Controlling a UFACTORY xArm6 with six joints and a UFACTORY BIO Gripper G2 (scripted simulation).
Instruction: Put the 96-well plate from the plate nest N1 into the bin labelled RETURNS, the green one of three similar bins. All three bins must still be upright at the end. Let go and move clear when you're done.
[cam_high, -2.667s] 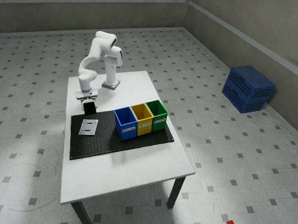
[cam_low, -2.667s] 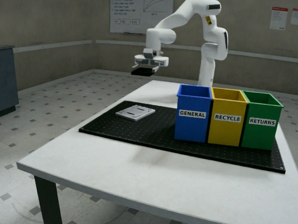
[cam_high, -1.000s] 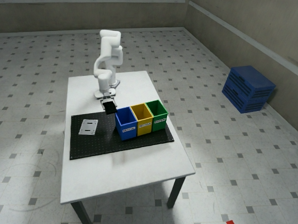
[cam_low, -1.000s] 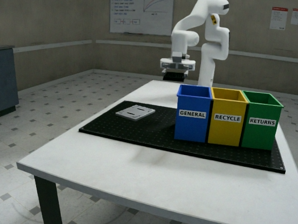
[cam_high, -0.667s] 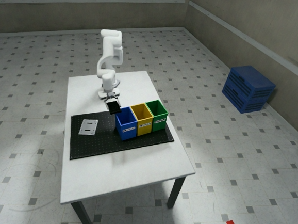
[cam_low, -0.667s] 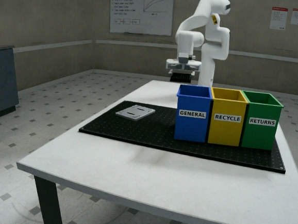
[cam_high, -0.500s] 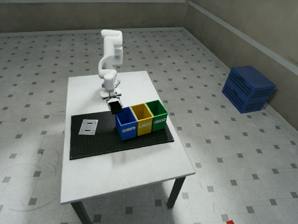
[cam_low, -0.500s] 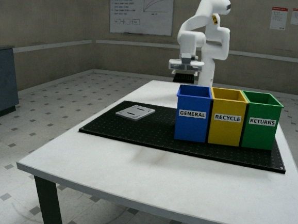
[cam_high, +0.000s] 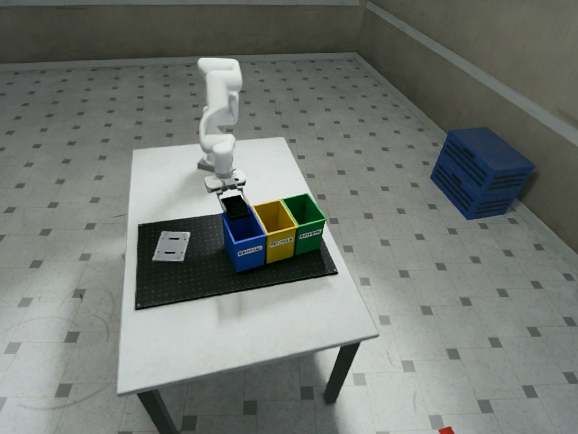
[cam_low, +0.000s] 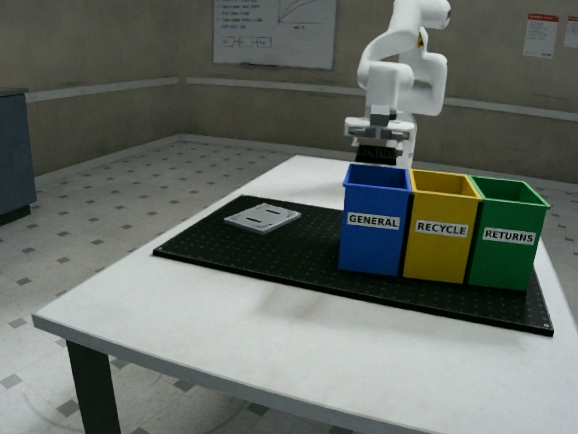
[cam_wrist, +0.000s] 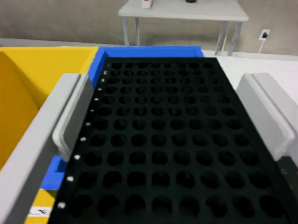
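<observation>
Now: the green returns bin 280 mm to the left of my hand, 130 mm below it and 10 mm ahead of it. From my hand the other things lie so: blue general bin (130 mm below, 70 mm ahead, 20 mm to the left); then yellow recycle bin (150 mm to the left, 130 mm below, 40 mm ahead); then black 96-well plate (10 mm below).
</observation>
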